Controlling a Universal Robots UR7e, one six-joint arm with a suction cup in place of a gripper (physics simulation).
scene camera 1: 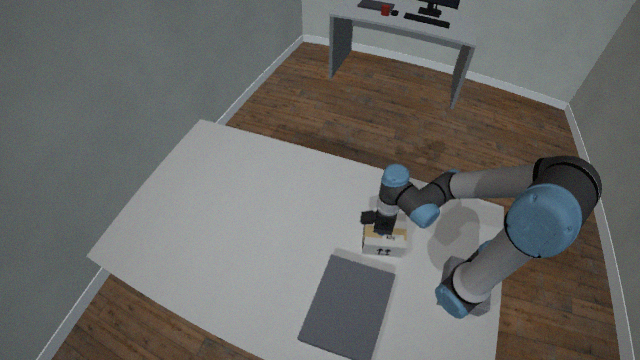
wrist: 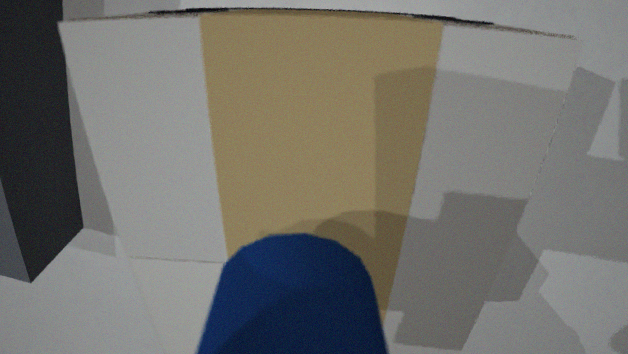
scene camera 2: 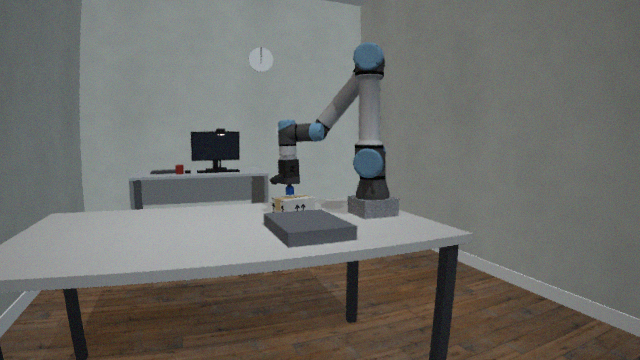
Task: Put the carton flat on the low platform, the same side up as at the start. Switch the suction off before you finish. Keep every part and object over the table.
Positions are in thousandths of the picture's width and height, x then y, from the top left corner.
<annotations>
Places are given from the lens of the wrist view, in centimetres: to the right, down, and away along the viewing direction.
my suction cup (wrist: 459, 809): 0, 2, 5
white carton (wrist: 660, 400): 2, -1, 7
low grey platform (wrist: 77, 612): -14, 2, 16
The marked spots on the white carton and the low grey platform are 18 cm apart.
</annotations>
